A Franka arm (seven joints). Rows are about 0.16 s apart.
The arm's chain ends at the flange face. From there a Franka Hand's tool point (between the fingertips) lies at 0.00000 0.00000 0.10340 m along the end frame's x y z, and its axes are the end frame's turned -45 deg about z.
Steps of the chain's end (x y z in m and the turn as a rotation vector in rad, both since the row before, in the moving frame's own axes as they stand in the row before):
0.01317, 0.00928, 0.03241, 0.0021, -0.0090, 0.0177
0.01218, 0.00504, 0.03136, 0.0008, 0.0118, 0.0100
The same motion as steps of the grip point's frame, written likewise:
0.00225, 0.01506, 0.03241, 0.0078, -0.0049, 0.0177
0.00597, 0.01299, 0.03135, -0.0078, 0.0089, 0.0100

